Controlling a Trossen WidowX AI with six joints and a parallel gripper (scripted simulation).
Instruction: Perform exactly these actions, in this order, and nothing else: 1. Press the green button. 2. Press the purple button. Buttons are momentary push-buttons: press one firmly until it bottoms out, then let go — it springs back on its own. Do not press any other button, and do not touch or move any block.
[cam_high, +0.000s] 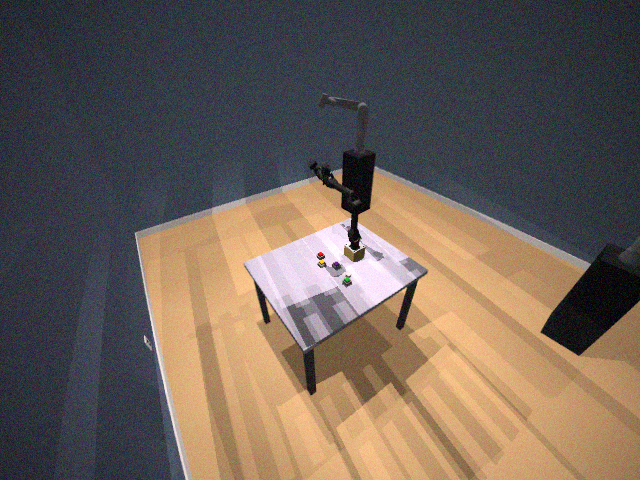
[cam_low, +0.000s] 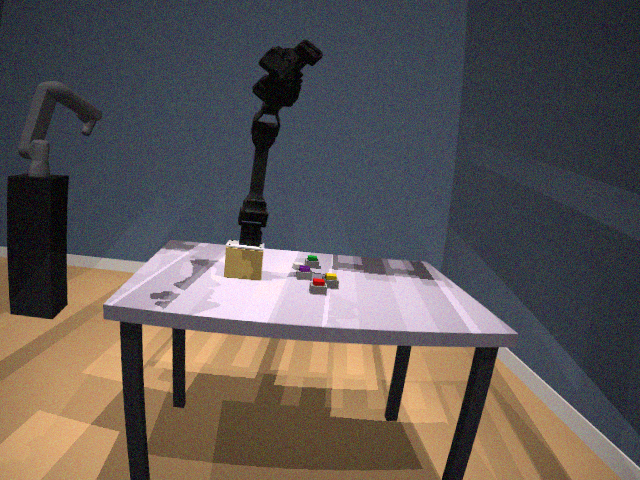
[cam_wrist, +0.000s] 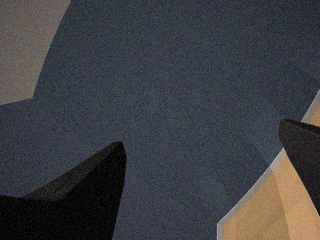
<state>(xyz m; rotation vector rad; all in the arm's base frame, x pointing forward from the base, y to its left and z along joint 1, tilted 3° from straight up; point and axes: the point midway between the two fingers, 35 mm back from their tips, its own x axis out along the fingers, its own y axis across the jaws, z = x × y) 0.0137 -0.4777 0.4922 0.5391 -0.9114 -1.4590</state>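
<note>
Right now the green button is 66 cm to the left of my gripper tip, 59 cm below it and 21 cm ahead of it. Also, from my gripper tip: yellow button: 59 cm below, 40 cm to the left, 24 cm ahead; then red button: 59 cm below, 33 cm to the left, 18 cm ahead; then purple button: 59 cm below, 49 cm to the left, 16 cm ahead.
</note>
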